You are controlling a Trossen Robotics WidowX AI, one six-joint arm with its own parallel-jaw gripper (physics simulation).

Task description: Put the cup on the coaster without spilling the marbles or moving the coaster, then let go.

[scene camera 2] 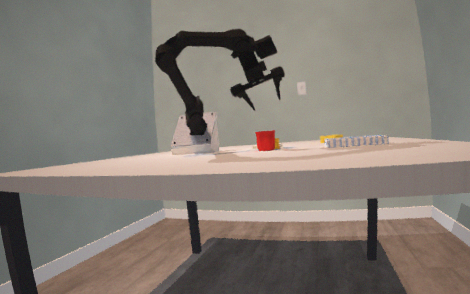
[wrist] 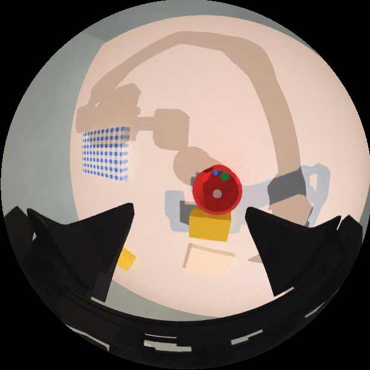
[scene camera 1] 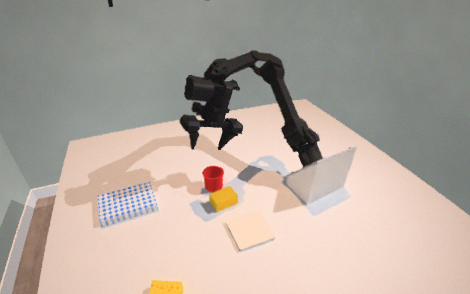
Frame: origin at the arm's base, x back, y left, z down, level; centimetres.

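Where they show: gripper, fingertip midpoint: (scene camera 2: 267, 105) (scene camera 1: 205, 149); arm's base at its link origin: (scene camera 2: 198, 129) (scene camera 1: 314, 163).
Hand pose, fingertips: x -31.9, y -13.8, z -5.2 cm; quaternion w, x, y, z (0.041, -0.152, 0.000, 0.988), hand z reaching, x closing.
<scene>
Things, the pixels of their top centre, and the offset from my fingertips. "pt": a spot on its surface instead.
- red cup at its top centre: (scene camera 1: 213, 172) (scene camera 2: 265, 131) dy +1.1, dx +1.6, dz +8.7 cm
- flat cream square at a spot on its surface: (scene camera 1: 250, 231) pt dy +23.7, dx +4.3, dz +13.9 cm
- yellow block at its top centre: (scene camera 1: 223, 194) dy +9.3, dx +2.0, dz +11.5 cm
- blue-and-white checked block at its top centre: (scene camera 2: 354, 137) (scene camera 1: 126, 199) dy -0.7, dx -27.3, dz +12.6 cm
- yellow sponge-like piece at a spot on its surface: (scene camera 1: 166, 287) pt dy +32.4, dx -21.3, dz +12.1 cm
A red cup (scene camera 1: 213, 180) (scene camera 2: 265, 140) (wrist: 230, 197) stands upright on the table. In the wrist view, a blue, a green and a pale marble show inside it. The coaster, a flat cream square (scene camera 1: 250, 231) (wrist: 209, 261), lies on the table on the far side of a yellow block from the cup. My gripper (scene camera 1: 206, 149) (scene camera 2: 267, 105) (wrist: 191, 211) is open and empty, with its fingers spread wide. It hangs above the cup, and its fingertips are well clear of the cup's rim.
The yellow block (scene camera 1: 223, 199) (wrist: 209, 225) lies close beside the cup, between it and the coaster. A blue-and-white checked block (scene camera 1: 127, 204) (scene camera 2: 356, 141) (wrist: 105, 153) lies farther off. A yellow sponge-like piece (scene camera 1: 166, 287) (wrist: 127, 259) lies near the table's edge. The arm's base has a pale angled plate (scene camera 1: 332, 177).
</scene>
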